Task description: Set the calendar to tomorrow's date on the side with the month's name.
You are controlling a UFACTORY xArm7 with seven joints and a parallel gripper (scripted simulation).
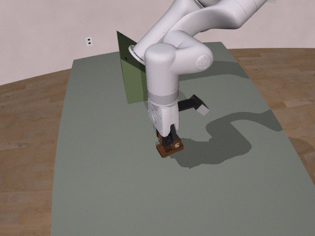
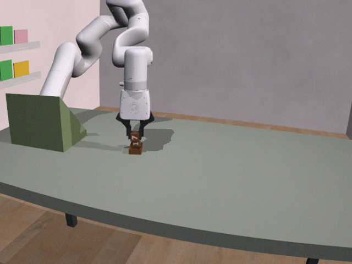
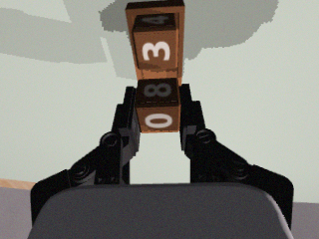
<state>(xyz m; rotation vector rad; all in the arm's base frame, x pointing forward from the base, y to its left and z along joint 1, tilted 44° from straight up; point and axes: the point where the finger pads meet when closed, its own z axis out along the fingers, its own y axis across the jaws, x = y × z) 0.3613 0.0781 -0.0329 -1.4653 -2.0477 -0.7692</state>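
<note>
Right now my hand is 60 mm above the tray, 20 mm to the right of it and 10 mm past it. From my hand the other things lie so: brown cube (10 mm below).
</note>
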